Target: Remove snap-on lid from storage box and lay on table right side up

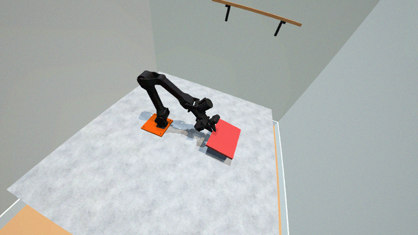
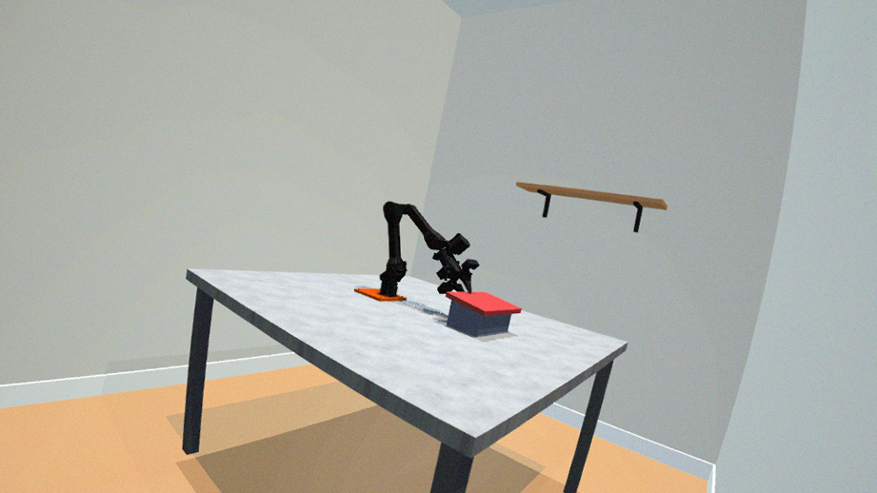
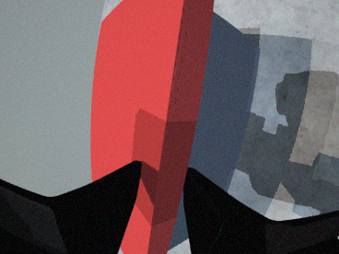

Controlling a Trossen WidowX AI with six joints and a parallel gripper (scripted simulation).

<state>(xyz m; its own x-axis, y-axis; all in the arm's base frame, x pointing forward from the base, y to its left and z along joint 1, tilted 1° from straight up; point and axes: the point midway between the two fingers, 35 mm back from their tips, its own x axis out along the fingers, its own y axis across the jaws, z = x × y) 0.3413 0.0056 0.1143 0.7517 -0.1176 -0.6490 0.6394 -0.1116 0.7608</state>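
Now: gripper tip 8 cm short of the red lid and 1 cm to the left of it. The rest, counted from my gripper tip: storage box: 7 cm ahead, 6 cm below, 1 cm to the right.
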